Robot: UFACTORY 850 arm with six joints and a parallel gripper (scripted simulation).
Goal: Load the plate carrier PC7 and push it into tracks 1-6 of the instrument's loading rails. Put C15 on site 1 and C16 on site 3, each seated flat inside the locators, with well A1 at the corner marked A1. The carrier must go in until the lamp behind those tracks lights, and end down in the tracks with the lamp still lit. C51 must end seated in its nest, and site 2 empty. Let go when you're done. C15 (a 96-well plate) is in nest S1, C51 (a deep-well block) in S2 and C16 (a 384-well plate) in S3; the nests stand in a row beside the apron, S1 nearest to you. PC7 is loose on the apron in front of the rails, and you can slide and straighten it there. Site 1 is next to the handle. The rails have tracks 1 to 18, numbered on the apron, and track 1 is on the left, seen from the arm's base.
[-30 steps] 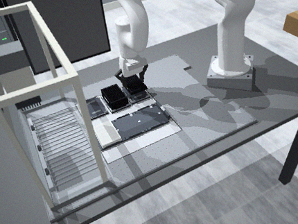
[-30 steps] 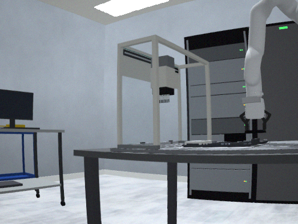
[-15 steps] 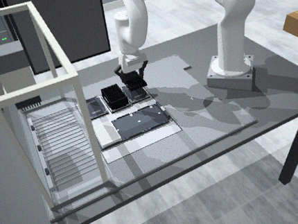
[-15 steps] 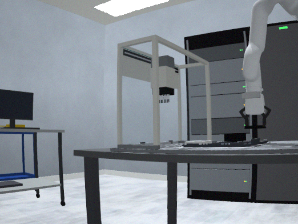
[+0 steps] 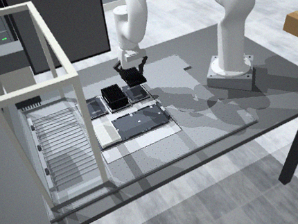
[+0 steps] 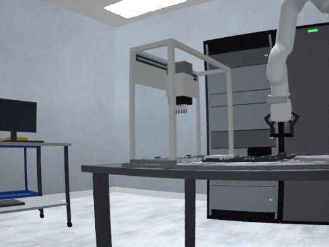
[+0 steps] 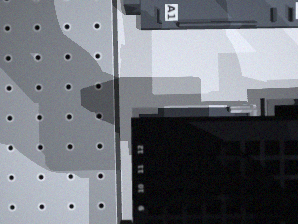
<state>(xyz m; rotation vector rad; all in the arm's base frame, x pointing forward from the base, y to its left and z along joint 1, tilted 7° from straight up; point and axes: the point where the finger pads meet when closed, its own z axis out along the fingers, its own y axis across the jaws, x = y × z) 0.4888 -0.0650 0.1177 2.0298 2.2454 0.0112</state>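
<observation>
The plate carrier PC7 lies 10 cm ahead of my hand, 21 cm to the left of it and 10 cm below it. The rest, counted from my hand: plate C15: 1 cm below; nest S1: 11 cm below; nest S3: 22 cm ahead, 2 cm to the left, 11 cm below.
</observation>
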